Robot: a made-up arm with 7 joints. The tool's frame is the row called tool.
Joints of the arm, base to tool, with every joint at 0 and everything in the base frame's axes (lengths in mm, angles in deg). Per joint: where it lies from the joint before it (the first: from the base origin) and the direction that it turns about. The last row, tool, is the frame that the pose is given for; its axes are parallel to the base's.
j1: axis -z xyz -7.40 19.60 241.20
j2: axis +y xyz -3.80 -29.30 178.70
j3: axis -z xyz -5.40 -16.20 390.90
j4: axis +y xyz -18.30 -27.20 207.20
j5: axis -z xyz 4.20 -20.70 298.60
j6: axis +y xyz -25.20 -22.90 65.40
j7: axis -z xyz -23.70 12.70 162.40
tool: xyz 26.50 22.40 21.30
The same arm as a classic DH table. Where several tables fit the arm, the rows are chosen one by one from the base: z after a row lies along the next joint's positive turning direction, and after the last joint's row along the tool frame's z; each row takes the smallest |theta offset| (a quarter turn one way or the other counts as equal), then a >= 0, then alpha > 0; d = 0 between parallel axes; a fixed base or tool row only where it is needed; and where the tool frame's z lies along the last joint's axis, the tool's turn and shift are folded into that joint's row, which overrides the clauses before.
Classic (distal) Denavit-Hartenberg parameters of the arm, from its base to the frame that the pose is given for. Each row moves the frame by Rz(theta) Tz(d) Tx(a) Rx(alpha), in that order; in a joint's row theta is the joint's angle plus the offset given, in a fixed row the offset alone. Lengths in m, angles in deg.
base (fixed): theta0 -69.32  d 0  a -0.021  alpha 180
j1: theta0 -69.32  d -0.4199  a -0.0038  alpha 90
j2: theta0 0  d -0.0455  a -0.0054  alpha -90
j3: theta0 0  d -0.5981  a -0.0183  alpha 90
j4: theta0 0  d -0.0479  a 0.0042  alpha -90
j5: theta0 0  d -0.364  a -0.0252  alpha 90
j6: theta0 0  d -0.0102  a -0.0237  alpha -90
j7: theta0 -40.21  d 0  a 0.0347  alpha 180
tool (fixed): theta0 -40.21  d 0.1837  a 0  alpha 0

